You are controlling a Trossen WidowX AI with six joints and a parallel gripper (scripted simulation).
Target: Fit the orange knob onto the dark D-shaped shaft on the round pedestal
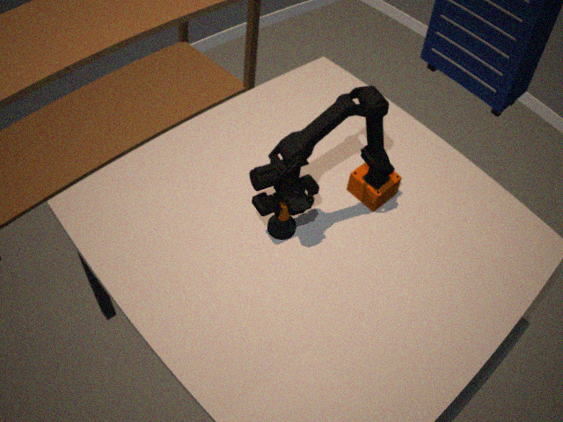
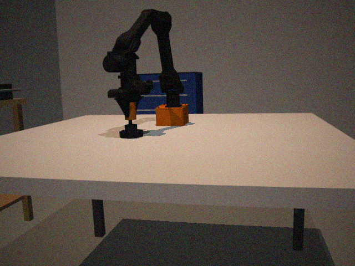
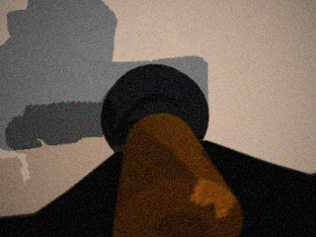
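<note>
The orange knob is 20 mm above my gripper tip. Also, from my gripper tip: dark round pedestal: 40 mm below.
</note>
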